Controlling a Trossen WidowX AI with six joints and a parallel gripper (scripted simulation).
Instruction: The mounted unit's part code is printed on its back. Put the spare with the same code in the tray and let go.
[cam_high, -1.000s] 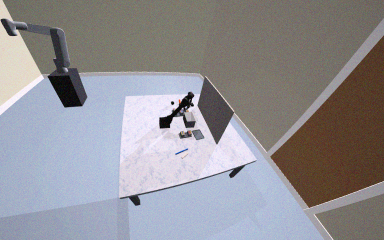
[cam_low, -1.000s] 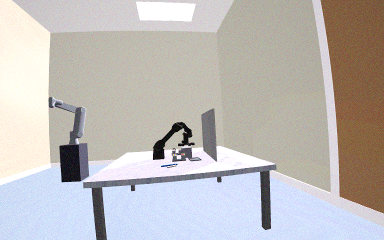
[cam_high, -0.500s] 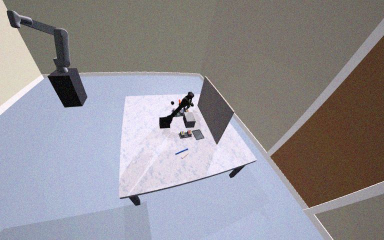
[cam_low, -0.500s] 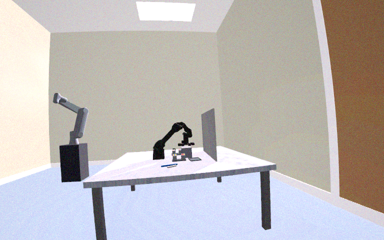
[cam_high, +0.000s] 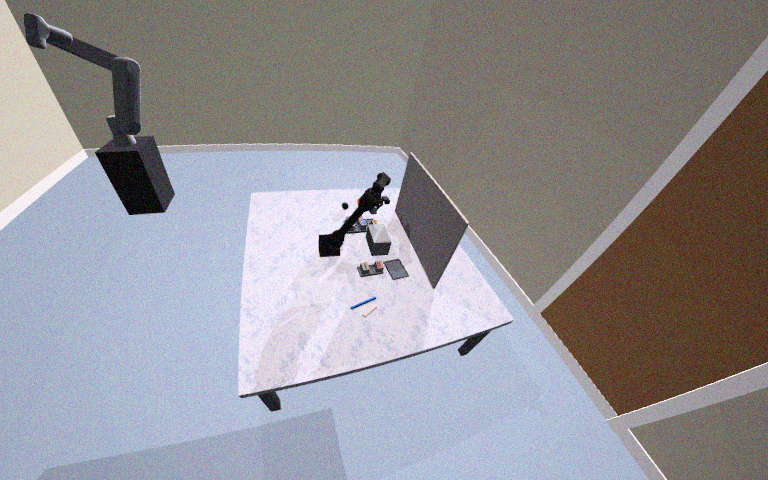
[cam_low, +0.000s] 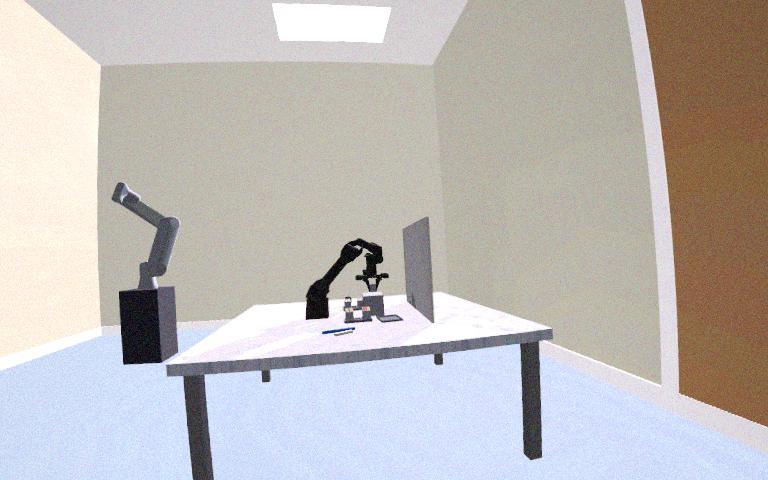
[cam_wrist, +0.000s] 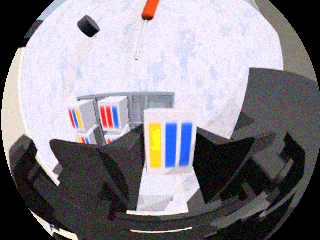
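The dark flat tray lies 30 mm ahead of my gripper tip, 420 mm to the right of it and 80 mm below it. From my gripper tip the other things lie so: black tape roll 140 mm behind, 160 mm to the left, 60 mm below; tall dark panel 210 mm ahead, 230 mm to the right, 140 mm above; grey mounted unit 30 mm behind, 210 mm to the right, 40 mm below.
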